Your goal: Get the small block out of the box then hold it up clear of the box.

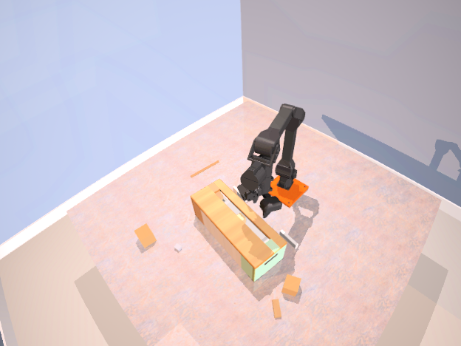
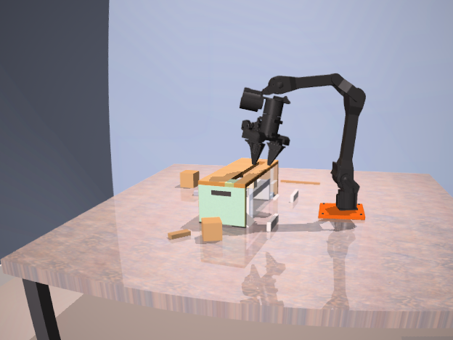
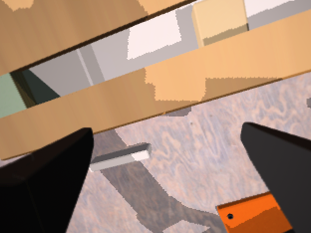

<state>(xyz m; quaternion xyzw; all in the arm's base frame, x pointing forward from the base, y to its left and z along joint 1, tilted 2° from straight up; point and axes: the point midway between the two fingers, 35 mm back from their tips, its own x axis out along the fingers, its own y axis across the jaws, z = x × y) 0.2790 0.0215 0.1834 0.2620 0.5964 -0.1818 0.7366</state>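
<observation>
Now: gripper tip 3 cm short of the tan block, 6 cm to the left of it and 7 cm above it. Also, from my gripper tip: box 2 cm ahead, 6 cm to the right, 9 cm below; thin stick 18 cm behind, 40 cm to the right, 15 cm below.
</observation>
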